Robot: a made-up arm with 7 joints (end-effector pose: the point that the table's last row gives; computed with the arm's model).
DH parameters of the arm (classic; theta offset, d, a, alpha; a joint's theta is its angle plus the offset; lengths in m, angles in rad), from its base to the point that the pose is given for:
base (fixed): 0 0.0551 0 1.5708
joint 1: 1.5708 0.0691 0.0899 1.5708
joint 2: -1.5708 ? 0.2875 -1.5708
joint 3: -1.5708 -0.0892 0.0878 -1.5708
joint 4: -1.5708 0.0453 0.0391 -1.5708
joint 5: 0.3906 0 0.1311 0
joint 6: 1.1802 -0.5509 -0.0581 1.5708
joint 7: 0.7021 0 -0.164 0
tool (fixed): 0.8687 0.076 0 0
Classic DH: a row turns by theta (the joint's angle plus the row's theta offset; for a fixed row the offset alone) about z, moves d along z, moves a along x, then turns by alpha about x.
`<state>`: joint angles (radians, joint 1 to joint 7).
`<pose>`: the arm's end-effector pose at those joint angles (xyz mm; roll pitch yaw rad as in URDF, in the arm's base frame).
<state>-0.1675 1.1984 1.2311 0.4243 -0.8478 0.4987 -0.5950</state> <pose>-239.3 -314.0 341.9 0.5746 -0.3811 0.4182</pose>
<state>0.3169 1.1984 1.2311 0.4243 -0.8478 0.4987 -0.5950</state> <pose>-345.3 -314.0 197.4 0.2968 -0.8099 0.5783</pose>
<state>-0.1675 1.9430 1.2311 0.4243 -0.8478 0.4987 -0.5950</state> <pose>-273.7 -352.9 138.3 1.3803 -0.5135 -0.0772</pose>
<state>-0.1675 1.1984 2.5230 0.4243 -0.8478 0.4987 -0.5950</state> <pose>257.8 -406.3 18.4 -0.8849 -0.9987 2.0237</pose>
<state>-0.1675 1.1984 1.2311 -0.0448 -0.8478 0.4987 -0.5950</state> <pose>-311.0 -125.8 156.8 1.0087 -0.5254 0.0047</pose>
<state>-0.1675 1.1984 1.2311 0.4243 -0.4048 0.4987 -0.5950</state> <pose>-143.3 -404.1 381.7 0.8939 -0.1974 0.5905</pose>
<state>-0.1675 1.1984 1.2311 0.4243 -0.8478 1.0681 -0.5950</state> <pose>-177.1 -407.9 409.5 0.9884 -0.1557 0.6487</pose>
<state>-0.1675 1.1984 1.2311 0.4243 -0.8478 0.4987 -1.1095</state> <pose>-194.3 -261.0 388.0 0.6739 -0.0756 -0.0089</pose>
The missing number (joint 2, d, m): 0.1564
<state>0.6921 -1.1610 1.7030 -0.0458 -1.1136 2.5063 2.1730</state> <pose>-28.8 -216.1 378.5 0.6989 -0.6875 2.4821</pose>
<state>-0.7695 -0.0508 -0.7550 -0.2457 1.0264 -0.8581 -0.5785</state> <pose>-100.0 650.2 139.6 -0.4804 0.0483 -1.2814</pose>
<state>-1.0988 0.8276 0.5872 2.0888 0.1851 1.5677 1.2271</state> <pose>996.1 -58.9 -193.2 -2.7512 0.7998 1.6136</pose>
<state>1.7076 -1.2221 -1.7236 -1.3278 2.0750 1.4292 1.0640</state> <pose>392.3 -753.5 224.1 -1.3171 1.1651 2.3739</pose>
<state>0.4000 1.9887 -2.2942 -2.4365 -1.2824 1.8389 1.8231</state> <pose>-217.7 538.9 229.8 -0.5020 -0.1138 0.7562</pose>
